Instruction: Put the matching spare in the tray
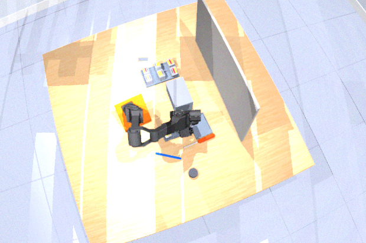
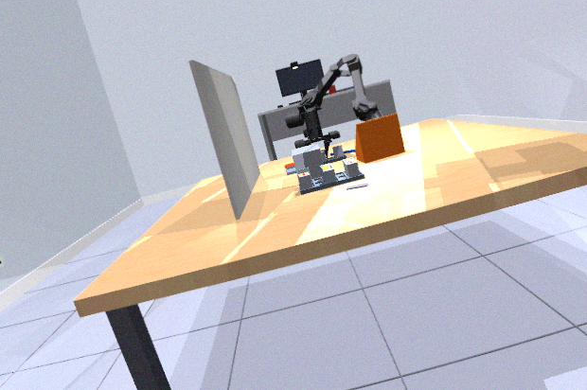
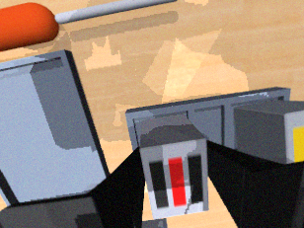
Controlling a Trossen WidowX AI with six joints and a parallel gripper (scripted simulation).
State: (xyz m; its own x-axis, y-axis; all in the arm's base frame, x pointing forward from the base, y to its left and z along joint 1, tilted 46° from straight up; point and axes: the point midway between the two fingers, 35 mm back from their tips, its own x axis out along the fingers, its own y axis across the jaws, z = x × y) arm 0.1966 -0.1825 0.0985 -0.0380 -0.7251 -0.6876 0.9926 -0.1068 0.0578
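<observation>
Right now the flat grey tray is 110 mm ahead of my gripper tip, 30 mm to the right of it and 10 mm below it. Round my gripper tip: dark tape roll 50 mm behind, 240 mm to the right, 10 mm below; then mounted unit 80 mm ahead, 170 mm to the left, 30 mm above; then blue pen 120 mm behind, 100 mm to the right, 10 mm below.
</observation>
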